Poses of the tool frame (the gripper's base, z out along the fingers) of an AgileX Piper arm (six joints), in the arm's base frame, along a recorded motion.
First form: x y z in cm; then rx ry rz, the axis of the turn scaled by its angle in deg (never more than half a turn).
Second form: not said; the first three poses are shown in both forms.
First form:
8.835, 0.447, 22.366, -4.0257, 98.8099, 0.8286
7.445, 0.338, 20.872, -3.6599, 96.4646, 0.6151
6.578, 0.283, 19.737, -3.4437, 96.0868, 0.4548
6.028, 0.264, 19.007, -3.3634, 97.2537, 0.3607
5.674, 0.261, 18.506, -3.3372, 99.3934, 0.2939
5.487, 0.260, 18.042, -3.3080, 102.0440, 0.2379
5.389, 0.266, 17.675, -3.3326, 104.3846, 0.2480
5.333, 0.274, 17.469, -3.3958, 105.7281, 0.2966
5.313, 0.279, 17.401, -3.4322, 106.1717, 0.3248
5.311, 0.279, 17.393, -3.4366, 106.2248, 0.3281
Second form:
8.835, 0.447, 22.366, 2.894, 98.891, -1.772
7.445, 0.338, 20.872, 2.582, 96.533, -1.763
6.578, 0.283, 19.737, 2.354, 96.148, -1.751
6.028, 0.264, 19.007, 2.222, 97.312, -1.739
5.674, 0.261, 18.506, 2.123, 99.449, -1.723
5.487, 0.260, 18.042, 2.022, 102.097, -1.692
5.389, 0.266, 17.675, 2.004, 104.438, -1.653
5.333, 0.274, 17.469, 2.052, 105.782, -1.627
5.313, 0.279, 17.401, 2.085, 106.227, -1.618
5.311, 0.279, 17.393, 2.089, 106.280, -1.617

